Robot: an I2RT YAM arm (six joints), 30 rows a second.
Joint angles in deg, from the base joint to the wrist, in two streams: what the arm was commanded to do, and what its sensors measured. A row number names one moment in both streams.
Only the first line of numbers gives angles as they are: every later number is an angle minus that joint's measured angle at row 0.
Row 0, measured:
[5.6, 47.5, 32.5, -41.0, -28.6, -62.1]
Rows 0 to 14, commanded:
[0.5, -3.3, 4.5, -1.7, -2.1, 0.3]
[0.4, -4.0, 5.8, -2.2, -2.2, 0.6]
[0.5, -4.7, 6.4, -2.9, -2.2, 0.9]
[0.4, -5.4, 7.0, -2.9, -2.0, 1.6]
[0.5, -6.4, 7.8, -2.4, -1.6, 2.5]
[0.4, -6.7, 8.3, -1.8, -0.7, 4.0]
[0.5, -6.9, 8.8, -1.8, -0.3, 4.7]
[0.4, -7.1, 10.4, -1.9, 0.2, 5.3]
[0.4, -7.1, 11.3, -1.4, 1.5, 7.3]
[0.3, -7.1, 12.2, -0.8, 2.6, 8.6]
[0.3, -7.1, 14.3, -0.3, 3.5, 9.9]
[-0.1, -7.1, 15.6, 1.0, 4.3, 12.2]
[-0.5, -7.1, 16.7, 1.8, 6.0, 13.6]
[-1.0, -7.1, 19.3, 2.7, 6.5, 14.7]
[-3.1, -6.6, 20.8, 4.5, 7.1, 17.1]
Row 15, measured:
[-0.6, -6.4, 14.4, -1.4, 3.6, 9.5]
